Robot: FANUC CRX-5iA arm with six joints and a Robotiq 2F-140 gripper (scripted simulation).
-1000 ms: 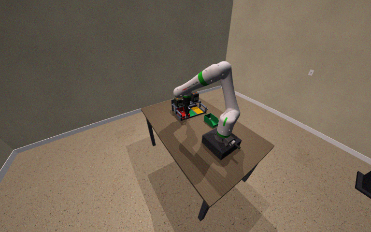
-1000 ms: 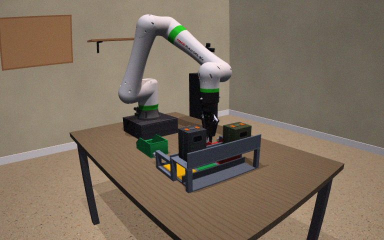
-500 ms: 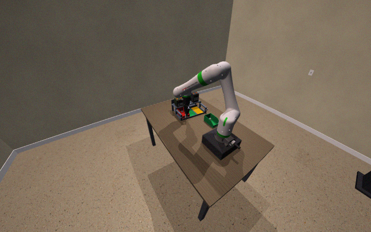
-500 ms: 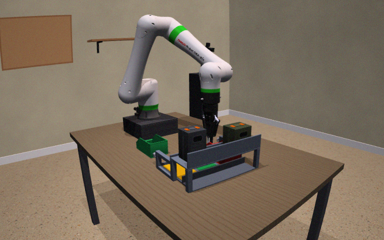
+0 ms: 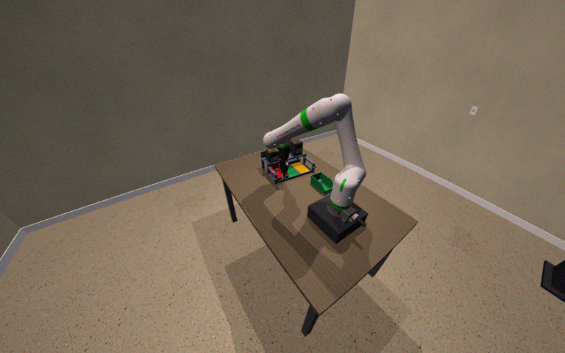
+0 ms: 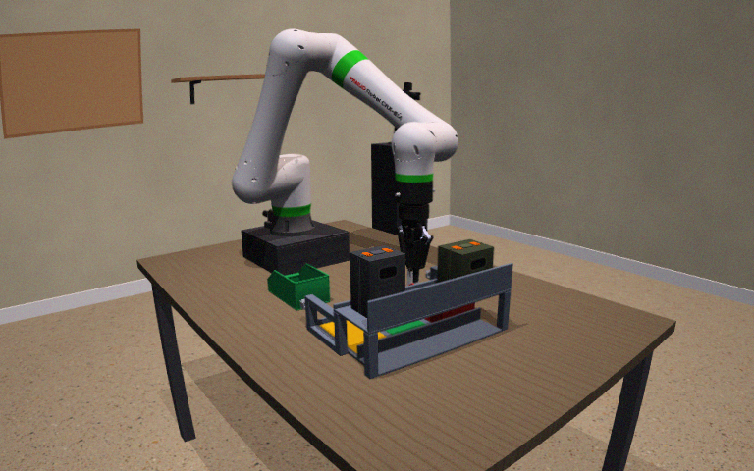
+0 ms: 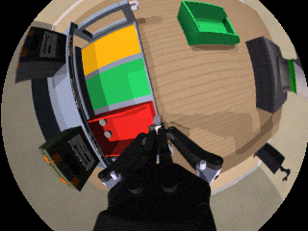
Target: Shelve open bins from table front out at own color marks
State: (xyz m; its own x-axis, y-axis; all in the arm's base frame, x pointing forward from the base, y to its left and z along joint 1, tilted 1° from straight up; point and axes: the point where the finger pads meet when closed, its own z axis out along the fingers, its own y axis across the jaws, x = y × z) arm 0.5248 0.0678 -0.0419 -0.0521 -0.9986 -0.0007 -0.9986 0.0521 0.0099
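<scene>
Right now the red bin is 90 mm ahead of my hand and 20 mm below it. Round my hand: green bin 220 mm behind, 220 mm to the right, 20 mm below; then olive box 190 mm ahead, 10 mm to the right, 90 mm above; then black box 180 mm ahead, 240 mm to the right, 100 mm above.
</scene>
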